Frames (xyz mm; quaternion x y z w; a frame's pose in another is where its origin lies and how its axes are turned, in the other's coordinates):
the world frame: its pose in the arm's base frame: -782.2 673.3 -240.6 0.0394 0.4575 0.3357 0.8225
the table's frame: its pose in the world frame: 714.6 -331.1 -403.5 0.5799 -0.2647 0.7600 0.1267
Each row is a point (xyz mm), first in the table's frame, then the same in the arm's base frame.
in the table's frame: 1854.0 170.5 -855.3
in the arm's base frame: 6.6 425.2 791.7
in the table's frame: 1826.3 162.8 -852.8
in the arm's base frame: -11.2 434.0 770.7
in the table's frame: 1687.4 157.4 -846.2
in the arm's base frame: -103.0 444.5 666.6
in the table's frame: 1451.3 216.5 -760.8
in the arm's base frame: -202.1 401.9 432.4
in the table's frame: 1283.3 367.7 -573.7
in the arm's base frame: -176.3 275.8 168.7
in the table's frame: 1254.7 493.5 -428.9
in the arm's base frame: -85.6 166.2 36.9
